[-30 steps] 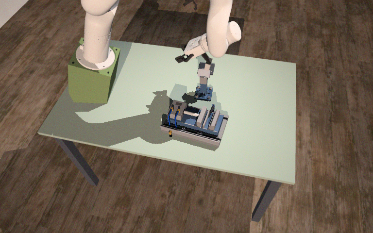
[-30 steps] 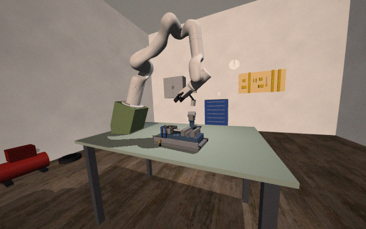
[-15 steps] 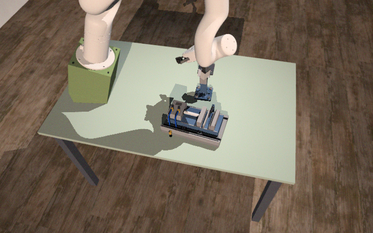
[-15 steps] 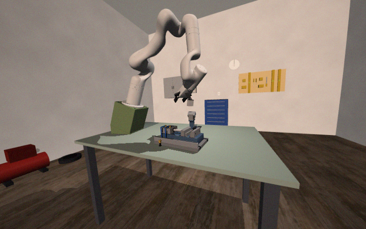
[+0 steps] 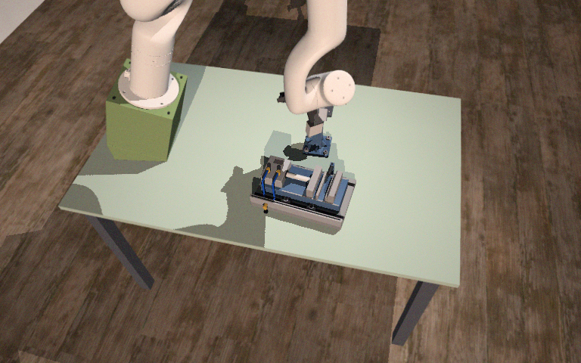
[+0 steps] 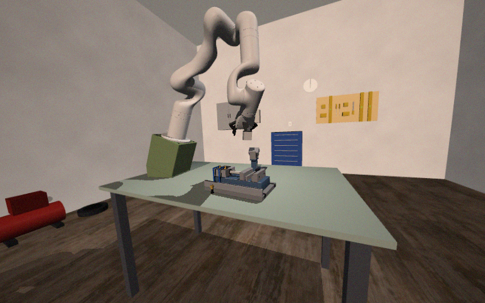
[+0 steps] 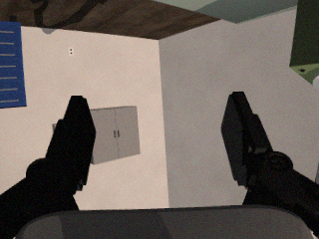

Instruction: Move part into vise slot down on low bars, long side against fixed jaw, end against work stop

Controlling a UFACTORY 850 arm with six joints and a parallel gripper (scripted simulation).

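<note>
Now: hand 12 cm above the part, 7 cm short of it and 4 cm to the right of it. Also, from my hand: white rod: 20 cm below, 17 cm to the right, 3 cm ahead; then blue post: 22 cm below, 7 cm ahead, 3 cm to the left; then air cylinder: 20 cm below, 15 cm to the right, 5 cm behind.
</note>
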